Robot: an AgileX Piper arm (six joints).
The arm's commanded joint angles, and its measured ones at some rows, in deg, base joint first. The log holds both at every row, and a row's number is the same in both.
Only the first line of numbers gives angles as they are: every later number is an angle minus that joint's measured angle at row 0.
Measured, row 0: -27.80 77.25 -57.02 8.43 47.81 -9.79
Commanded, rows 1 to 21: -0.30 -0.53 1.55 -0.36 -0.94 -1.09; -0.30 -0.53 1.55 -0.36 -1.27 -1.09; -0.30 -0.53 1.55 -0.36 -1.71 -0.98; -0.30 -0.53 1.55 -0.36 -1.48 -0.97; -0.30 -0.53 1.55 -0.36 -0.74 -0.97; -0.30 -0.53 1.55 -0.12 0.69 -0.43; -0.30 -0.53 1.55 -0.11 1.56 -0.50; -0.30 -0.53 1.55 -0.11 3.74 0.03; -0.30 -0.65 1.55 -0.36 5.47 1.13; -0.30 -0.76 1.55 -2.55 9.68 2.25; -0.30 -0.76 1.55 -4.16 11.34 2.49; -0.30 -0.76 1.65 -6.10 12.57 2.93; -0.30 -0.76 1.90 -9.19 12.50 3.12; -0.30 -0.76 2.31 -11.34 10.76 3.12; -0.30 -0.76 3.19 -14.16 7.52 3.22; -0.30 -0.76 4.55 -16.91 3.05 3.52; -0.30 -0.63 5.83 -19.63 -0.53 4.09; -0.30 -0.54 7.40 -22.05 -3.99 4.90; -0.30 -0.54 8.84 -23.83 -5.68 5.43; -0.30 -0.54 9.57 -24.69 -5.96 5.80; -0.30 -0.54 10.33 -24.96 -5.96 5.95
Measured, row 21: 0.00 -0.10 6.78 -19.27 -1.73 4.26
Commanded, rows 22 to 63: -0.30 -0.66 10.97 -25.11 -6.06 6.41; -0.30 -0.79 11.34 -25.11 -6.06 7.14; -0.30 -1.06 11.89 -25.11 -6.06 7.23; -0.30 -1.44 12.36 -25.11 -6.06 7.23; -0.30 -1.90 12.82 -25.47 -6.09 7.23; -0.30 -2.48 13.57 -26.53 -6.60 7.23; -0.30 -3.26 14.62 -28.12 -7.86 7.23; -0.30 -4.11 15.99 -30.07 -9.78 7.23; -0.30 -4.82 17.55 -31.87 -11.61 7.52; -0.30 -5.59 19.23 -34.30 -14.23 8.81; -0.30 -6.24 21.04 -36.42 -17.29 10.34; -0.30 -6.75 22.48 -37.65 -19.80 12.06; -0.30 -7.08 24.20 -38.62 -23.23 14.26; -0.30 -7.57 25.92 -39.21 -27.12 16.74; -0.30 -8.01 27.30 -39.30 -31.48 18.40; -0.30 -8.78 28.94 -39.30 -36.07 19.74; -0.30 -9.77 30.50 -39.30 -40.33 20.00; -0.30 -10.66 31.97 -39.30 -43.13 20.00; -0.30 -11.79 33.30 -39.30 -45.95 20.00; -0.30 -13.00 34.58 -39.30 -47.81 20.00; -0.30 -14.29 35.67 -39.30 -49.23 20.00; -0.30 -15.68 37.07 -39.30 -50.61 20.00; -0.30 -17.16 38.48 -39.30 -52.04 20.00; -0.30 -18.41 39.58 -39.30 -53.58 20.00; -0.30 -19.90 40.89 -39.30 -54.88 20.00; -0.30 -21.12 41.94 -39.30 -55.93 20.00; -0.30 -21.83 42.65 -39.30 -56.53 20.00; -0.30 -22.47 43.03 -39.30 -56.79 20.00; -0.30 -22.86 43.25 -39.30 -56.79 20.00; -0.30 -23.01 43.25 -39.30 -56.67 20.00; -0.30 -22.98 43.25 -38.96 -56.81 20.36; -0.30 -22.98 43.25 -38.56 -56.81 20.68; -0.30 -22.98 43.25 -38.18 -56.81 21.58; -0.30 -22.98 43.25 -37.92 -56.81 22.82; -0.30 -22.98 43.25 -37.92 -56.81 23.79; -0.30 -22.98 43.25 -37.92 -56.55 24.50; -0.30 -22.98 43.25 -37.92 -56.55 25.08; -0.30 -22.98 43.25 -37.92 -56.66 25.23; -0.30 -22.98 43.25 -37.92 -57.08 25.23; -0.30 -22.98 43.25 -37.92 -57.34 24.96; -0.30 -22.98 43.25 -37.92 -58.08 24.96; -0.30 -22.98 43.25 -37.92 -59.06 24.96
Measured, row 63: 0.00 -22.42 42.81 -37.56 -57.17 24.44
